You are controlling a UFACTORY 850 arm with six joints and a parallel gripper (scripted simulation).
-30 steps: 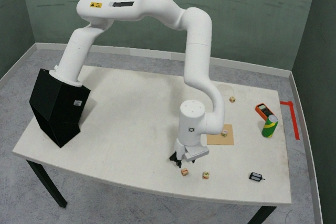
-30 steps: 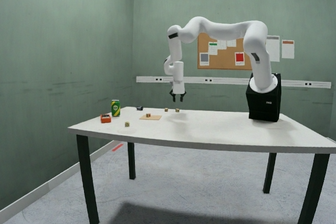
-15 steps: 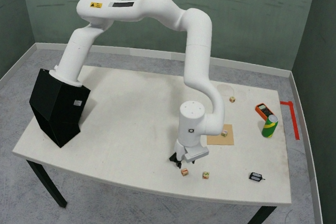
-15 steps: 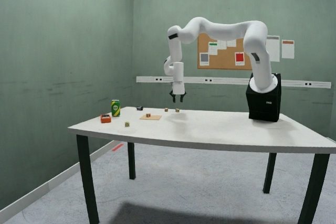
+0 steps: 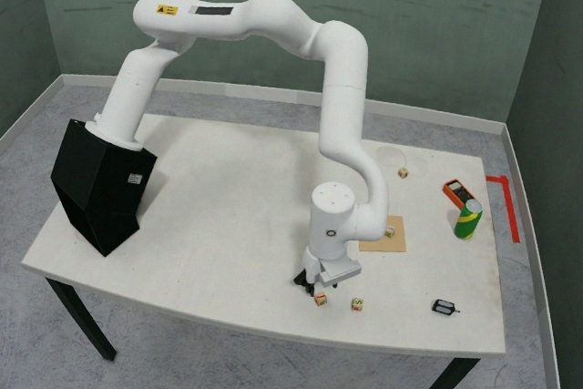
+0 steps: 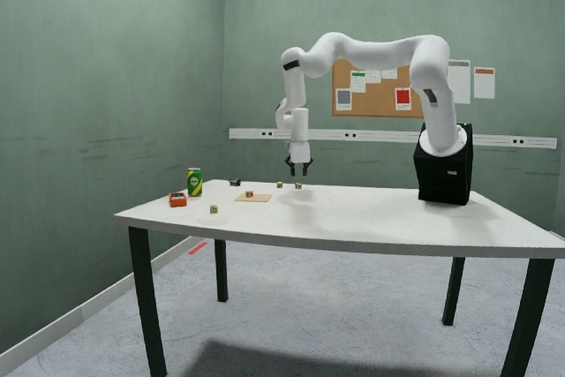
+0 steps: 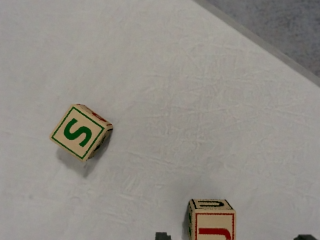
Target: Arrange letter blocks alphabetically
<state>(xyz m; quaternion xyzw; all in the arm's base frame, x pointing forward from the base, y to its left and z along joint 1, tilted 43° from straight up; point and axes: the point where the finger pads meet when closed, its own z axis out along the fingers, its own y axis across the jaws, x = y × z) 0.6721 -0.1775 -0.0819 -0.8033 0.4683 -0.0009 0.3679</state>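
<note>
The tan mat is 27 cm to the left of my hand, 13 cm ahead of it and 8 cm below it. Round my hand: yellow can (40 cm ahead, 33 cm to the left, 2 cm below); orange multimeter (48 cm to the left, 38 cm ahead, 7 cm below); small black object (35 cm ahead, 6 cm below, 3 cm to the left).
</note>
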